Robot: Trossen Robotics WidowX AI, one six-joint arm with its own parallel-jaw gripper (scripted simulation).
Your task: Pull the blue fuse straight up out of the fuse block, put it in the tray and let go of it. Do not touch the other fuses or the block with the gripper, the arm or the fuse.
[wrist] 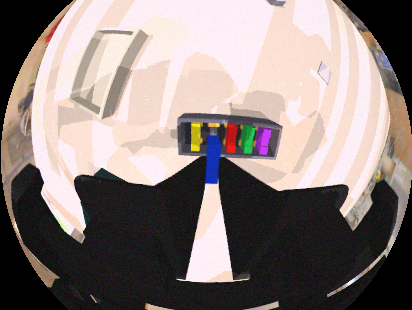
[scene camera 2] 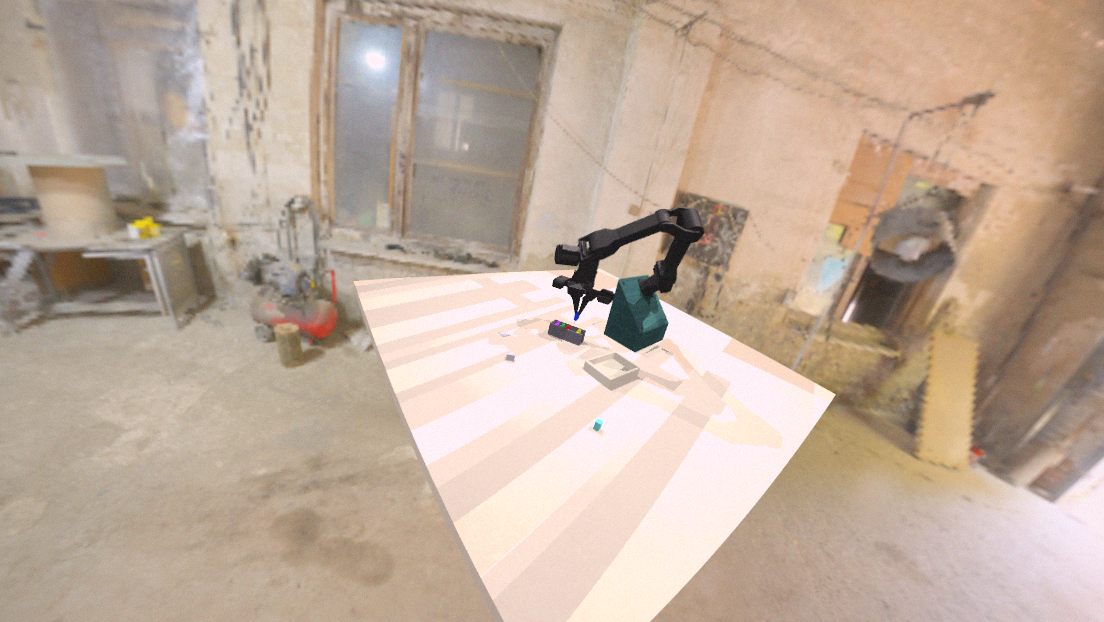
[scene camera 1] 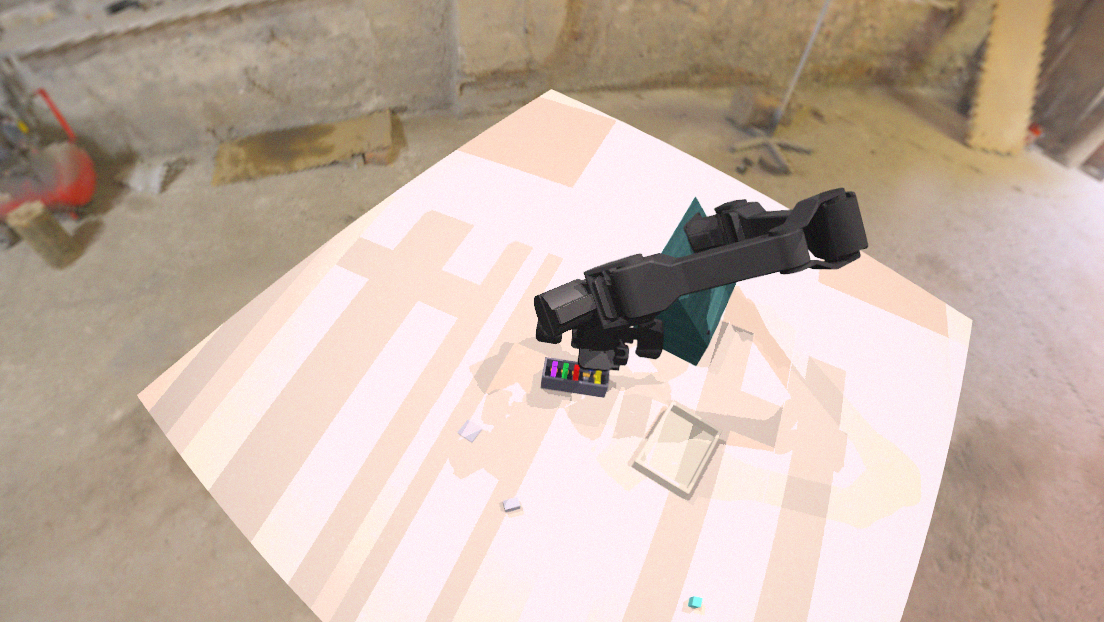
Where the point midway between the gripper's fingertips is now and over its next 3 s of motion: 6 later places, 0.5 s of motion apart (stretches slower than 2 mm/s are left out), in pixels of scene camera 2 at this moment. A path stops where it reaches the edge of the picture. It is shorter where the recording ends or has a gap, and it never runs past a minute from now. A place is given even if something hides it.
My gripper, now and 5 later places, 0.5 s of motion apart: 577, 314; 591, 328; 615, 343; 618, 350; 616, 356; 617, 353
